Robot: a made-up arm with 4 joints. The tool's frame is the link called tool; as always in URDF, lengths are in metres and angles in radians. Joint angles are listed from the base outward.
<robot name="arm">
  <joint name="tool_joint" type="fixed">
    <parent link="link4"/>
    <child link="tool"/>
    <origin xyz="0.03 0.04 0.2" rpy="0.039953 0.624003 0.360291"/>
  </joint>
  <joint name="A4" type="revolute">
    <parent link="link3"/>
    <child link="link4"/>
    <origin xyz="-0.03 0.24 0.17" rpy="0 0 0"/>
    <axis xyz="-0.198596 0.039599 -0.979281"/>
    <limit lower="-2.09" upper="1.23"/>
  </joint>
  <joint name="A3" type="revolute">
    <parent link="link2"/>
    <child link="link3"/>
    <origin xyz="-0.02 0.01 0.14" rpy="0 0 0"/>
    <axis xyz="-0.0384 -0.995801 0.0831"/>
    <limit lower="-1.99" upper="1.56"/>
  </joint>
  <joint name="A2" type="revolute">
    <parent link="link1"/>
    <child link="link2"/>
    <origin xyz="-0.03 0.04 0.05" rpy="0 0 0"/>
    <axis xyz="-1 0 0"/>
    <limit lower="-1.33" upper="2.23"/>
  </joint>
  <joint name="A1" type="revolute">
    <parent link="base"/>
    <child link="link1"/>
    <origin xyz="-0.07 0.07 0.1" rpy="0 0 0"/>
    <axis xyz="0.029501 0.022 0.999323"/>
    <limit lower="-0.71" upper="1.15"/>
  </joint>
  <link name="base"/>
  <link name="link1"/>
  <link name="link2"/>
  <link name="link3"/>
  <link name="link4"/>
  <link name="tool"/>
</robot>
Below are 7 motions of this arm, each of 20 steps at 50 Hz.
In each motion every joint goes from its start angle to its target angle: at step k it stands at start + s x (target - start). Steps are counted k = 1, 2, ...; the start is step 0. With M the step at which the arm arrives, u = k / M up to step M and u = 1 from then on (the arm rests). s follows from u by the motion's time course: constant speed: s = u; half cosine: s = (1 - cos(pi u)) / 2; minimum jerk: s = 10 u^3 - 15 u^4 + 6 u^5.
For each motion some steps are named. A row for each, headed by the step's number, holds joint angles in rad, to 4 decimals.
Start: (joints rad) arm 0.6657 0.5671 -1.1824 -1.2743
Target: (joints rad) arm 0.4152 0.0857 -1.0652 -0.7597
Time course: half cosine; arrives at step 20
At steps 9, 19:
9: 0.5600 0.3641 -1.1330 -1.0573
19: 0.4167 0.0887 -1.0659 -0.7629

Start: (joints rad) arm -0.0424 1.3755 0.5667 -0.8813
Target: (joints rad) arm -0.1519 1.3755 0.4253 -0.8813
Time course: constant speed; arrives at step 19
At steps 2, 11, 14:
2: -0.0539 1.3755 0.5518 -0.8813
11: -0.1058 1.3755 0.4848 -0.8813
14: -0.1231 1.3755 0.4625 -0.8813

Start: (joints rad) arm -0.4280 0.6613 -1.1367 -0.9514
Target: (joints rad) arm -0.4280 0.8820 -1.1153 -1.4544
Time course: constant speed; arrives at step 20
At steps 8, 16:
8: -0.4280 0.7496 -1.1281 -1.1526
16: -0.4280 0.8379 -1.1196 -1.3538

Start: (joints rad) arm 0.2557 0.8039 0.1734 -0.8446
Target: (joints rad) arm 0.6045 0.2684 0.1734 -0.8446
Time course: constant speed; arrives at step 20
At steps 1, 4, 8, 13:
1: 0.2731 0.7771 0.1734 -0.8446
4: 0.3255 0.6968 0.1734 -0.8446
8: 0.3952 0.5897 0.1734 -0.8446
13: 0.4824 0.4558 0.1734 -0.8446

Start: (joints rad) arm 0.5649 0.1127 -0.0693 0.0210
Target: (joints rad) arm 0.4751 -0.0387 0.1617 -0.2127
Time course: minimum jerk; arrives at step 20
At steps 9, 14, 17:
9: 0.5284 0.0511 0.0247 -0.0741
14: 0.4897 -0.0140 0.1240 -0.1746
17: 0.4775 -0.0347 0.1556 -0.2065

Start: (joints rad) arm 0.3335 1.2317 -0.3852 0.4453
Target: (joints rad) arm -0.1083 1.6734 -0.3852 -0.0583
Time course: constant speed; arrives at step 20
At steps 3, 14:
3: 0.2672 1.2980 -0.3852 0.3698
14: 0.0242 1.5409 -0.3852 0.0928

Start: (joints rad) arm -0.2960 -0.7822 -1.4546 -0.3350
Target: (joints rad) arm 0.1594 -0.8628 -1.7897 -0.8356
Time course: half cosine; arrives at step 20
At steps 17, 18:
17: 0.1346 -0.8584 -1.7714 -0.8083
18: 0.1483 -0.8608 -1.7815 -0.8233

